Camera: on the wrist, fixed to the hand. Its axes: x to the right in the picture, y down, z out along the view.
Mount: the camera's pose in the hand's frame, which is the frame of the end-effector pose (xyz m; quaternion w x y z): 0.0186 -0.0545 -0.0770 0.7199 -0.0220 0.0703 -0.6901
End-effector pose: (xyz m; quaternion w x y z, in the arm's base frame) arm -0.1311 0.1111 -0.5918 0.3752 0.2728 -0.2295 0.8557
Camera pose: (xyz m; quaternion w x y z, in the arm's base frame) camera -0.1226 0.2001 -0.6271 0.8828 0.2864 0.0306 0.3712
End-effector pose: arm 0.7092 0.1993 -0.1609 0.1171 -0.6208 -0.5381 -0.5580
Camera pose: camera 0.6183 0.1733 -0.1435 0.2766 0.0389 0.7953 0.5380
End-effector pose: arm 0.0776 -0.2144 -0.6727 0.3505 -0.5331 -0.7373 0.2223
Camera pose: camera 0.0978 -0.2186 -0.5788 0.4458 0.1017 -0.8789 -0.1355
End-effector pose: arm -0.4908 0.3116 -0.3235 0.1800 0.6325 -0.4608 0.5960
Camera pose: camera -0.4951 0.3924 -0.2716 0.5872 0.7275 0.1043 0.3392
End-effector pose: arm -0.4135 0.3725 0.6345 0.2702 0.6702 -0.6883 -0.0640
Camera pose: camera -0.3290 0.3707 0.6804 0.2135 0.9561 -0.0126 -0.2006
